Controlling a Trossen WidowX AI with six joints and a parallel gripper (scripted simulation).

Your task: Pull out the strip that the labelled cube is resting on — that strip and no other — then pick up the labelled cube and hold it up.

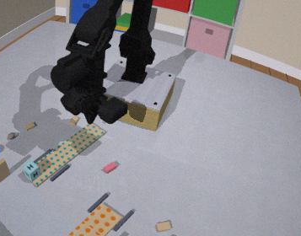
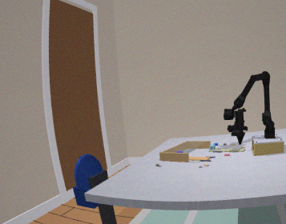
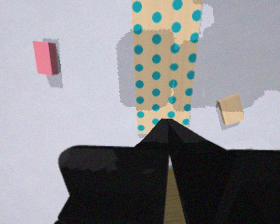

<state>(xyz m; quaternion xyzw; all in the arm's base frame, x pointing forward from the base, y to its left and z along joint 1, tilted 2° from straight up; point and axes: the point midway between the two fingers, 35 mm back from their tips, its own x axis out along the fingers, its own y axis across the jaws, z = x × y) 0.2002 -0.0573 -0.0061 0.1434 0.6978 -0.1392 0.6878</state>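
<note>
The dotted strip is 90 mm ahead of my gripper tip, 40 mm to the right of it and 40 mm below it. Also, from my gripper tip: pink block (90 mm ahead, 80 mm to the left, 30 mm below); teal cube (190 mm ahead, 80 mm to the right, 20 mm below).
</note>
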